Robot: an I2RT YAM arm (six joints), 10 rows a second.
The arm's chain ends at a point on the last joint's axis. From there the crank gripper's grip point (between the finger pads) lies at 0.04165 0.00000 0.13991 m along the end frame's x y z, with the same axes.
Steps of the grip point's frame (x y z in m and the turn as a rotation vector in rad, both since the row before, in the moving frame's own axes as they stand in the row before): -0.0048, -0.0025, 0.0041, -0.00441, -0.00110, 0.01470; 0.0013, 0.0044, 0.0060, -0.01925, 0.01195, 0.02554; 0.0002, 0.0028, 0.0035, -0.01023, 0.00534, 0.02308; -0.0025, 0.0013, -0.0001, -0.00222, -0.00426, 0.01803; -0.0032, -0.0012, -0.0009, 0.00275, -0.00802, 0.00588; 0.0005, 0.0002, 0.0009, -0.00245, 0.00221, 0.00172; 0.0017, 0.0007, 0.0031, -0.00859, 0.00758, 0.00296; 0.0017, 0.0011, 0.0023, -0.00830, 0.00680, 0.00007
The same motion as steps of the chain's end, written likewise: -0.0046, -0.0037, 0.0041, -0.00441, -0.00110, 0.01470; -0.0003, 0.0006, 0.0065, -0.01925, 0.01195, 0.02554; -0.0005, 0.0004, 0.0037, -0.01023, 0.00534, 0.02308; -0.0019, 0.0002, -0.0003, -0.00222, -0.00426, 0.01803; -0.0021, -0.0011, -0.0012, 0.00275, -0.00802, 0.00588; 0.0002, -0.0002, 0.0010, -0.00245, 0.00221, 0.00172; 0.0006, -0.0006, 0.0034, -0.00859, 0.00758, 0.00296; 0.0007, -0.0001, 0.0026, -0.00830, 0.00680, 0.00007
